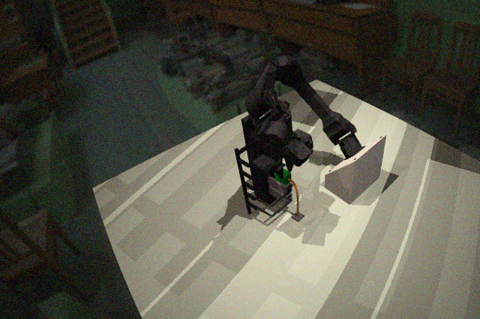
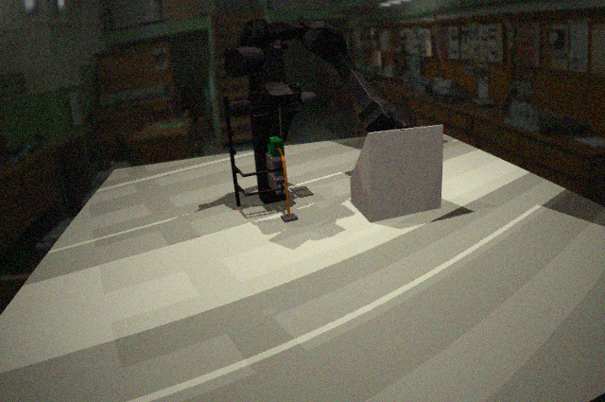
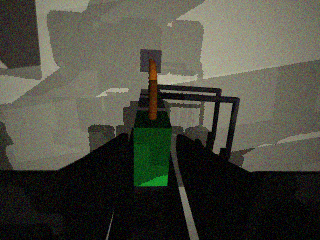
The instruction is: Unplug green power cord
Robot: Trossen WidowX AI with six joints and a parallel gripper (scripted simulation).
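Right now the green plug is 3 cm to the right of my gripper tip and 1 cm ahead of it.
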